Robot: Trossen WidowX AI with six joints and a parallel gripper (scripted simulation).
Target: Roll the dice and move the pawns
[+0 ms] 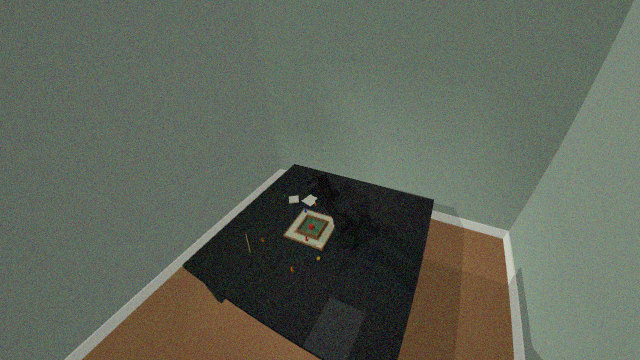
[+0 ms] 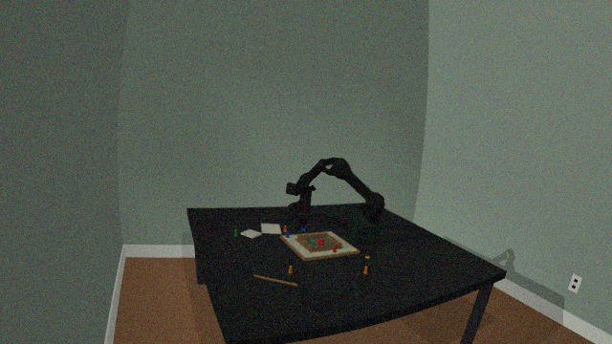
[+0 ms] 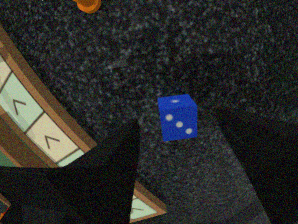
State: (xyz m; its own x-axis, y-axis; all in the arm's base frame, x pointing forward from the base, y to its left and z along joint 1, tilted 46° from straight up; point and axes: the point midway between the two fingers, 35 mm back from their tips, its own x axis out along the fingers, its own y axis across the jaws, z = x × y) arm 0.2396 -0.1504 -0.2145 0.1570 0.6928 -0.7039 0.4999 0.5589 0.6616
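Now: the red pawn 340 mm to the left of my gripper tip, 30 mm ahead of it and 10 mm above it. From my gripper tip the other things lie so: blue pawn 140 mm ahead, 100 mm to the left, 10 mm above; green pawn 370 mm ahead, 10 mm to the right, 10 mm below; green tray 220 mm to the left, 40 mm ahead, 20 mm below.
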